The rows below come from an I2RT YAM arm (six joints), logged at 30 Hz.
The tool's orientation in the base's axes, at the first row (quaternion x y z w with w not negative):
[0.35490 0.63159 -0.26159 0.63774]
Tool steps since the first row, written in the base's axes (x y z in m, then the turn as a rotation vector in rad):
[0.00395 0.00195 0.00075 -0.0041 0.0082 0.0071]
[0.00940 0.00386 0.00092 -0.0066 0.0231 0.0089]
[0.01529 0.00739 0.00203 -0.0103 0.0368 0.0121]
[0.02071 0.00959 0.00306 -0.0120 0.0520 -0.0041]
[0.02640 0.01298 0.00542 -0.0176 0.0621 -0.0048]
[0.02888 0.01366 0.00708 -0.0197 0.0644 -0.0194]
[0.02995 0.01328 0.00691 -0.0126 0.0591 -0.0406]
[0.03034 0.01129 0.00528 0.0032 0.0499 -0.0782]
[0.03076 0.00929 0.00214 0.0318 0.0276 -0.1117]
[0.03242 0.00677 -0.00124 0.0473 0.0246 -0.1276]
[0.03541 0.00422 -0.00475 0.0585 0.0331 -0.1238]
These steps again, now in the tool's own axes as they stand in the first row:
[-0.00026 0.00437 0.00088 -0.0064 0.0027 -0.0093]
[0.00014 0.00982 0.00276 -0.0066 0.0100 -0.0226]
[-0.00017 0.01672 0.00359 -0.0084 0.0159 -0.0358]
[-0.00058 0.02243 0.00518 0.0092 0.0219 -0.0480]
[-0.00216 0.02924 0.00593 0.0107 0.0236 -0.0593]
[-0.00357 0.03180 0.00685 0.0253 0.0216 -0.0617]
[-0.00337 0.03238 0.00782 0.0462 0.0213 -0.0521]
[-0.00196 0.03127 0.00970 0.0834 0.0234 -0.0332]
[0.00095 0.02999 0.01169 0.1160 0.0281 0.0037]
[0.00412 0.02934 0.01486 0.1324 0.0364 0.0164]
[0.00751 0.02969 0.01888 0.1303 0.0508 0.0165]

